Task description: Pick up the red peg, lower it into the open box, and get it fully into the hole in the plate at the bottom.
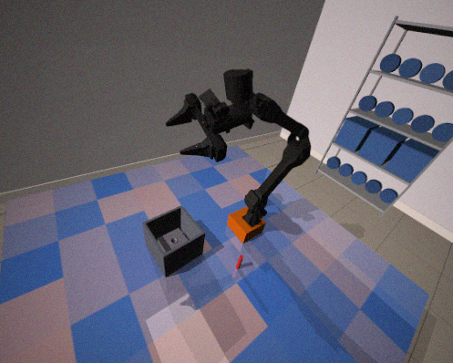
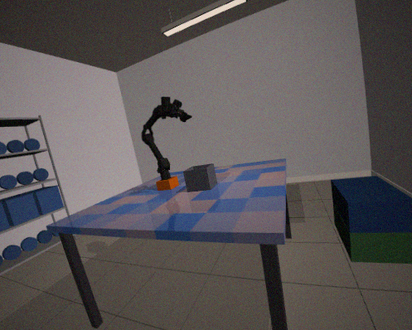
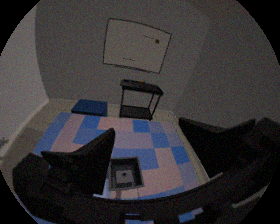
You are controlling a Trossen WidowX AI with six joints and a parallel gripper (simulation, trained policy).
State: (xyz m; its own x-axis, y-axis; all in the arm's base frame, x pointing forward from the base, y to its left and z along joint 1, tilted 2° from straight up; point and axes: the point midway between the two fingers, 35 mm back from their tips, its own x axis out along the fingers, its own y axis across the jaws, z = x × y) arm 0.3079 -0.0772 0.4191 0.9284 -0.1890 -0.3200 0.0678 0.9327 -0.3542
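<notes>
My gripper tip is 16 cm past the red peg, 20 cm to the right of it and 45 cm above it.
</notes>
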